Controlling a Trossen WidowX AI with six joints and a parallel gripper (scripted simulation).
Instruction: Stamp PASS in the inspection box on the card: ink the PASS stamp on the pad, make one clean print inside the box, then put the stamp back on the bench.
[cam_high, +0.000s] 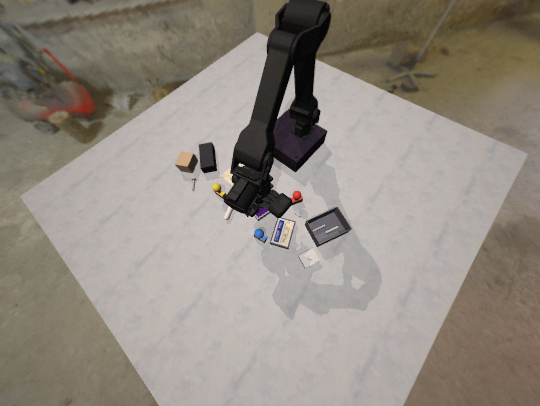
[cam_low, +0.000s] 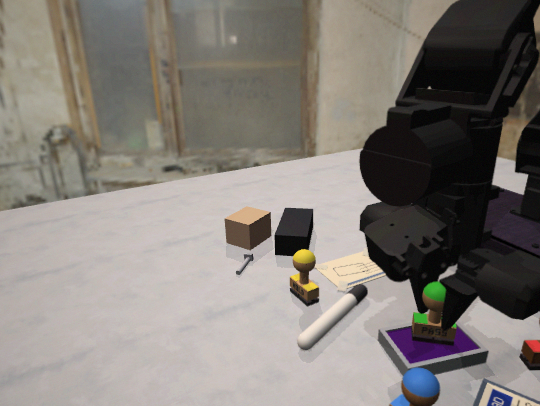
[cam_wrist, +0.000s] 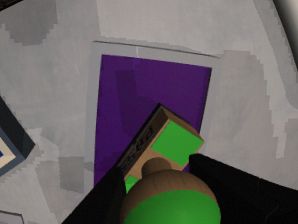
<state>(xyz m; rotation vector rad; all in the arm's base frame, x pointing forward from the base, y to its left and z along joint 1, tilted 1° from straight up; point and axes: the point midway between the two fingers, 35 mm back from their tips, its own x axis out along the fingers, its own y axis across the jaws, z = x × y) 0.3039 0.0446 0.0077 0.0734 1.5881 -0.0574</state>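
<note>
Right now my gripper tip is right at the PASS stamp. The rest, counted from my gripper tip: blue stamp 90 mm ahead, 60 mm to the left, 20 mm below; then white marker 30 mm ahead, 100 mm to the right, 30 mm below; then purple ink pad 40 mm below.
</note>
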